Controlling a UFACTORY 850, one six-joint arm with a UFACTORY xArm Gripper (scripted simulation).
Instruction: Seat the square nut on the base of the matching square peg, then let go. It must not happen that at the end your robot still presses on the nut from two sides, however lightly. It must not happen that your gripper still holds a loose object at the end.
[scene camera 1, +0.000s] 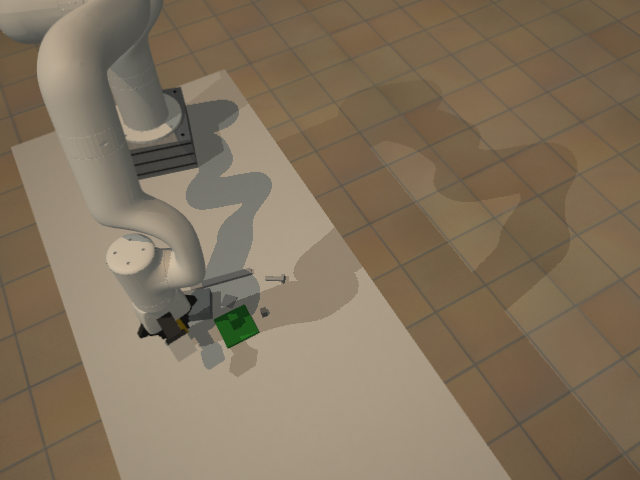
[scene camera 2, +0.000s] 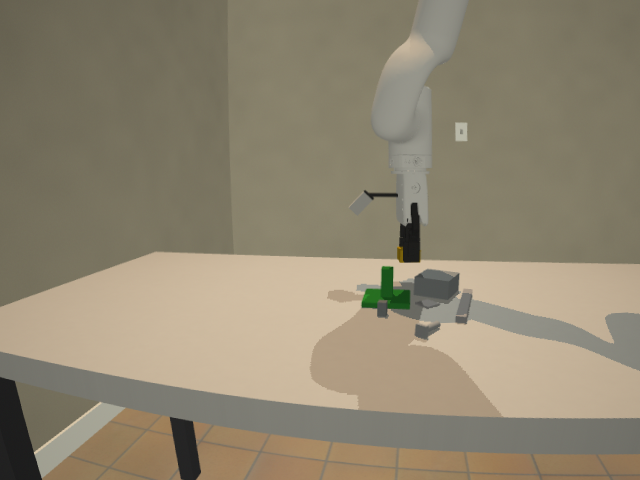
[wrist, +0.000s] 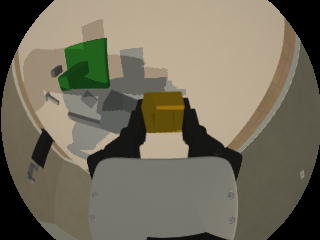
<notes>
In view: the gripper (scene camera 2: 409, 259) and a grey block (scene camera 2: 439, 284).
The gripper also shows in scene camera 1 (scene camera 1: 176, 330) and in the wrist view (wrist: 163, 107).
</notes>
